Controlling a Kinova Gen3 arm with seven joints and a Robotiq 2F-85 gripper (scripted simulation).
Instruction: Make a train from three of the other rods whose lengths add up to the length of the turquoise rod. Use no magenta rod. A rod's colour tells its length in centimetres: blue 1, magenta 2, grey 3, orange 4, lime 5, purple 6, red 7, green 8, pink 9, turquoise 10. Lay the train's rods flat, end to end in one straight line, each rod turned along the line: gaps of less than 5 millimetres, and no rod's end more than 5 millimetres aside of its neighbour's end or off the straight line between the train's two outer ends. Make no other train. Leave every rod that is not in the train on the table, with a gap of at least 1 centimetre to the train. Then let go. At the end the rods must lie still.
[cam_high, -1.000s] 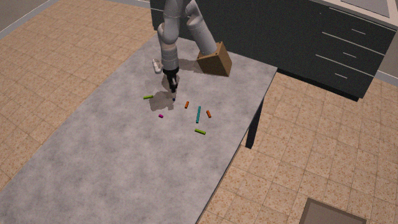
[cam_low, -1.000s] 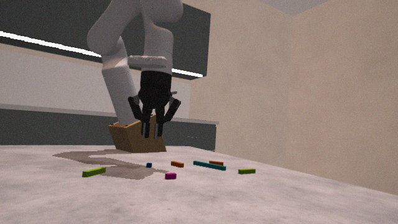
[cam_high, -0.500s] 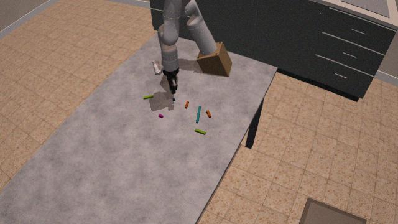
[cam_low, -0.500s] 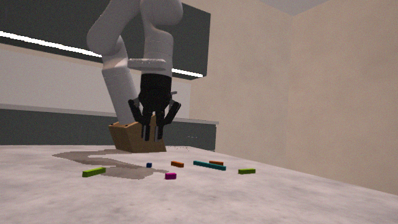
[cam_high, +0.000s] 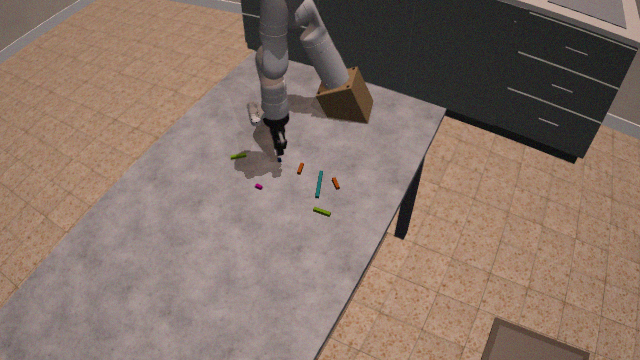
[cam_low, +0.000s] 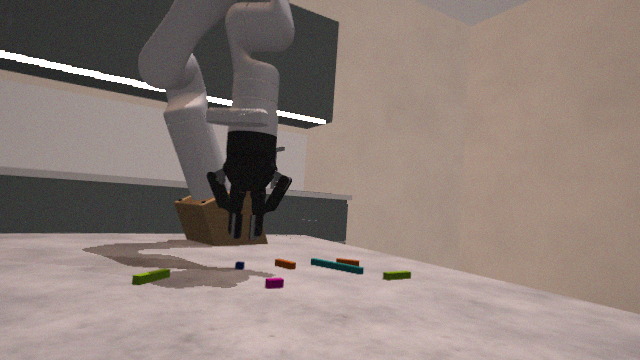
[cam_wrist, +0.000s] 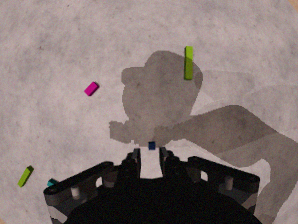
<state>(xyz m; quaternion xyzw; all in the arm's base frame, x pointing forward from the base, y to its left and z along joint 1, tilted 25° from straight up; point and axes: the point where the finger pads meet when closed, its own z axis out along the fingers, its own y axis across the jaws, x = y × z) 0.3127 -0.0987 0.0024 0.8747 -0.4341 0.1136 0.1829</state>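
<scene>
Now: the blue rod 6 cm below my hand. Round my hand: turquoise rod: 14 cm to the left, 6 cm below, 5 cm ahead; magenta rod: 12 cm ahead, 6 cm below, 2 cm to the right.
</scene>
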